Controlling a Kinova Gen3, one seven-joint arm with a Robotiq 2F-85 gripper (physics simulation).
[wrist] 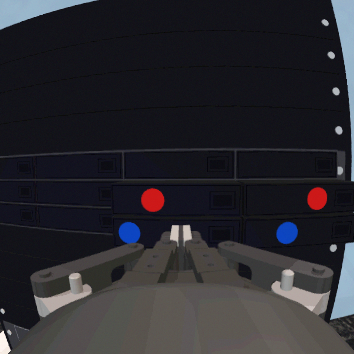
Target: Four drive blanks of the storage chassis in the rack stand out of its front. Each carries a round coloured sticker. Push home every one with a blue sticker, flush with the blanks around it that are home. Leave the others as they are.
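Four drive blanks stand out of the chassis front in the wrist view. In the upper row are one with a red sticker (175, 200), left of one also with a red sticker (280, 198). Below them are a blank with a blue sticker (156, 233) and, to its right, another with a blue sticker (262, 232). My gripper (180, 236) is shut and empty. Its fingertips overlap the lower left blue-stickered blank in the view, right of its sticker and left of its latch square. Whether they touch it cannot be told. The fingers and linkage hide part of its lower edge.
The top row of blanks (172, 165) and the blanks at the left (70, 192) sit further back. Dark rack panels (175, 85) lie above the chassis. The rack's right edge carries round pale holes (335, 91). Another dark panel (45, 255) lies below at the left.
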